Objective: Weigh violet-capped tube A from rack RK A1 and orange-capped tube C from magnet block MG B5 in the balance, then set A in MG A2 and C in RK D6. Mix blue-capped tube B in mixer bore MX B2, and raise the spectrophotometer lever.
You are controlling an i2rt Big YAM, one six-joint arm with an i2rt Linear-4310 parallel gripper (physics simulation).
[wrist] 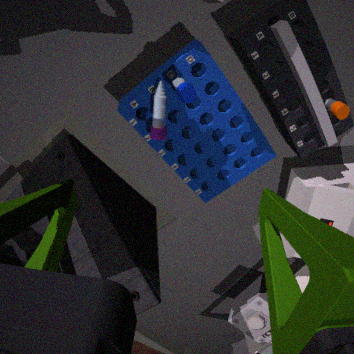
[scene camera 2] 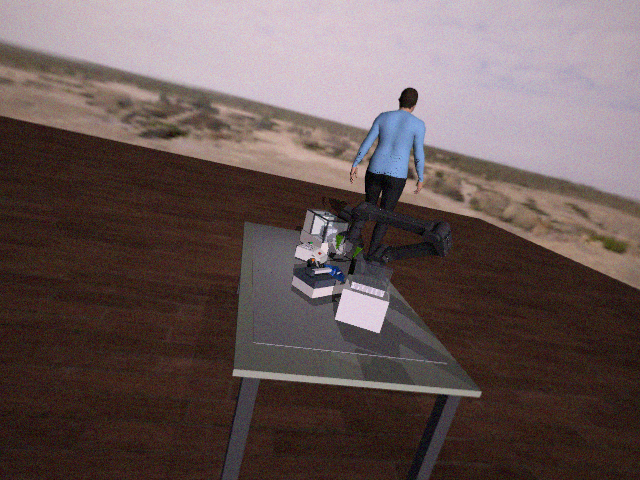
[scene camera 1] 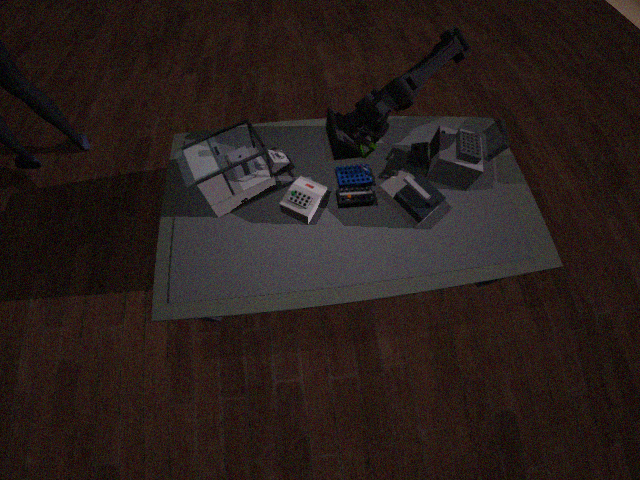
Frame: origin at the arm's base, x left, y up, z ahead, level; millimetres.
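Where they show: gripper, fingertip midpoint: (wrist: 165,194) (scene camera 2: 344,253) (scene camera 1: 368,150); arm's base, origin of the base link: (scene camera 1: 345,128).
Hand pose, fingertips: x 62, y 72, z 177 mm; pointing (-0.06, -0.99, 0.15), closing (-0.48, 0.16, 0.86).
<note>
Things, the pixels of their top centre, and the offset from my fingertips. "spot": a spot on its surface instead.
- blue rack, middle of its top: (wrist: 203,133) (scene camera 1: 354,174) (scene camera 2: 333,270) dx -34, dy -109, dz +26 mm
- Blue-capped tube B, middle of its top: (wrist: 183,93) dx +14, dy -84, dz +29 mm
- Orange-capped tube C, middle of its top: (wrist: 342,111) (scene camera 1: 349,195) dx -62, dy -83, dz +140 mm
- black magnet block, middle of its top: (wrist: 312,90) (scene camera 1: 356,193) (scene camera 2: 316,263) dx -35, dy -91, dz +122 mm
- glass-walled balance, surface spot: (scene camera 1: 221,173) spot: dx -467, dy +64, dz +157 mm
- white keypad unit, middle of its top: (scene camera 1: 303,192) (scene camera 2: 313,247) dx -221, dy -69, dz +137 mm
- dark-topped box with a pale bar, middle of its top: (scene camera 1: 416,185) (scene camera 2: 322,268) dx +174, dy -37, dz +113 mm
- white box with a grey bored block, middle of its top: (scene camera 1: 455,138) (scene camera 2: 370,275) dx +334, dy +31, dz -65 mm
- small white device, surface spot: (scene camera 1: 279,159) spot: dx -315, dy -68, dz -3 mm
The blue rack (scene camera 1: 354,175) (wrist: 200,145) stands mid-table. In the wrist view, violet-capped tube A (wrist: 159,112) lies across the rack's top near columns A and B, its pointed tip toward the letter labels. Blue-capped tube B (wrist: 185,91) stands in the rack near label C. Orange-capped tube C (wrist: 339,109) (scene camera 1: 349,196) stands in the black magnet block (wrist: 260,80) beside the rack. My gripper (wrist: 165,194) (scene camera 2: 348,246) is open and empty, above and short of the rack. The glass-walled balance (scene camera 1: 221,173) stands at the left.
A white keypad unit (scene camera 1: 305,198) stands left of the magnet block. A dark-topped box with a pale bar (scene camera 1: 417,198) stands right of it. A white box with a grey bored block (scene camera 1: 469,144) stands farther right. A small white device (scene camera 1: 279,159) is beside the balance.
</note>
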